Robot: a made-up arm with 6 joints.
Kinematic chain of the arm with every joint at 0, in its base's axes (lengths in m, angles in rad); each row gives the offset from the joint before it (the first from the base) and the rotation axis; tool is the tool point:
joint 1: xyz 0 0 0.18 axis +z
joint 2: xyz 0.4 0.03 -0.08 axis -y
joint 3: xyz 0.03 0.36 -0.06 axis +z
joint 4: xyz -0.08 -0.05 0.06 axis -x
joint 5: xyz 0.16 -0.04 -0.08 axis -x
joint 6: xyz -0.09 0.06 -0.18 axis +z
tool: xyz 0 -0.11 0.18
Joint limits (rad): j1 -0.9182..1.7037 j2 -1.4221..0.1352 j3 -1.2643..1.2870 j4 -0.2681..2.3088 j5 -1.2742..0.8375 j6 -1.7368..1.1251
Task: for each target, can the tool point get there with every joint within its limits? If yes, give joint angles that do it. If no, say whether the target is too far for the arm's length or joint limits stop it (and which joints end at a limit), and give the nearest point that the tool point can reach.
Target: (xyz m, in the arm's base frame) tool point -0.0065 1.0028 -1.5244
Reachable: no: too far | nearest point -0.0038 0.5851 -0.1065 | short by 1.478 m
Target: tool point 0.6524 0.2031 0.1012
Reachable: yes | joints -0.2245 -0.5170 1.0159 1.8644 -0.9221 0.3871
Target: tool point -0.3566 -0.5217 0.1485
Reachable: no: joint limits stop it (at a limit: joint 1, joint 5, joint 6) | nearest point -0.4221 0.1531 0.1107 | short by 0.679 m
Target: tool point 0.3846 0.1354 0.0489
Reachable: yes | joints -0.3449 -1.1441 0.3459 -0.0635 -0.3563 -0.4931
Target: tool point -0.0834 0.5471 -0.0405
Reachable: yes | joints 1.1770 -0.3885 0.5234 0.2012 -1.0240 0.3459
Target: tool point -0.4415 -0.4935 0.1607
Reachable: no: joint limits stop it (at a limit: joint 1, joint 5, joint 6) | nearest point -0.4430 0.1523 0.1139 | short by 0.647 m
